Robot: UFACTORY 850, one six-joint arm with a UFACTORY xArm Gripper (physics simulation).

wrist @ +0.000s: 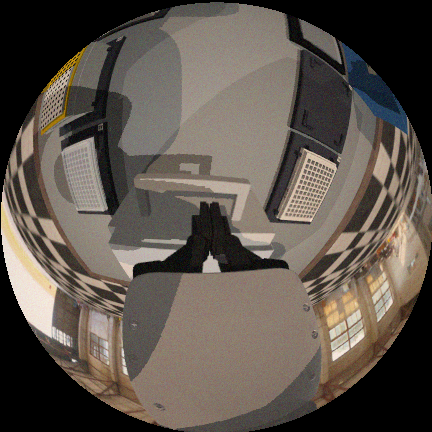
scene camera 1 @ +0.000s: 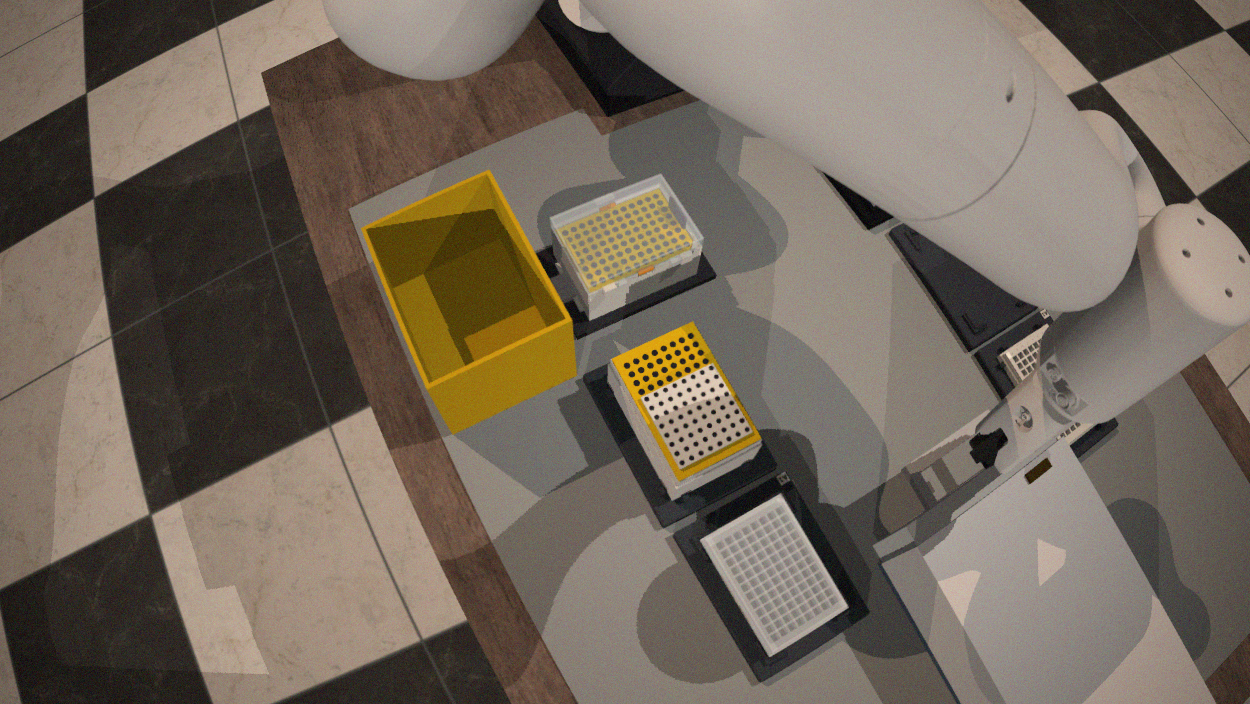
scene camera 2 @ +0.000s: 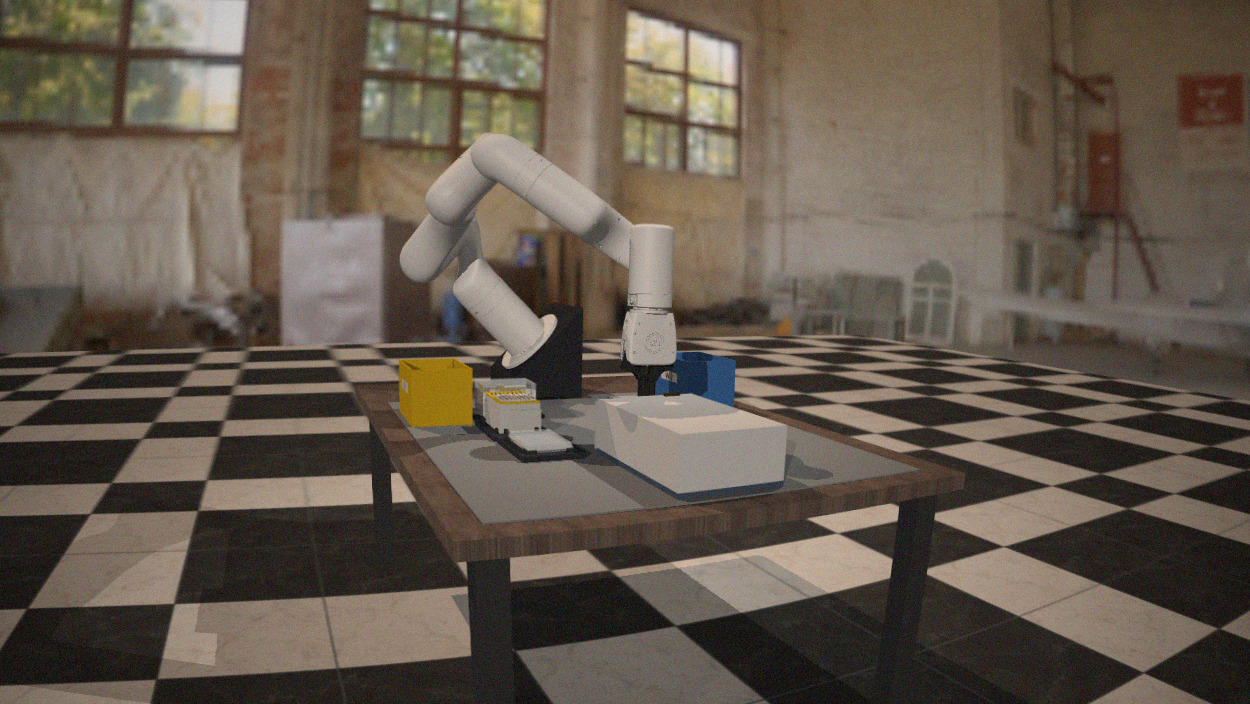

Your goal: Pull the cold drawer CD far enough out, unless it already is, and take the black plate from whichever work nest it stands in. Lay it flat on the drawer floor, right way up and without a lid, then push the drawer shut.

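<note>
The cold drawer's front [scene camera 1: 909,531] with its raised handle [wrist: 192,184] stands close against the white cabinet [scene camera 1: 1049,612] [scene camera 2: 699,446]. The drawer looks shut or nearly so; a small gap cannot be ruled out. My gripper [scene camera 1: 986,447] [scene camera 2: 645,389] [wrist: 207,213] is shut with nothing between its fingers. It points down at the drawer front, with its fingertips beside the handle in the wrist view. Contact with the front cannot be made out. The black plate does not show in these views, and the inside of the drawer is hidden.
White plates stand in a nest on the left [scene camera 1: 774,572] [wrist: 85,175] and on the right [scene camera 1: 1021,354] [wrist: 310,185]. An empty dark nest [scene camera 1: 962,284] [wrist: 322,100] adjoins. Two tip racks [scene camera 1: 691,411] [scene camera 1: 625,240], a yellow bin [scene camera 1: 498,367] [scene camera 2: 434,391] and a blue bin [scene camera 2: 712,380] [wrist: 370,80] stand farther off.
</note>
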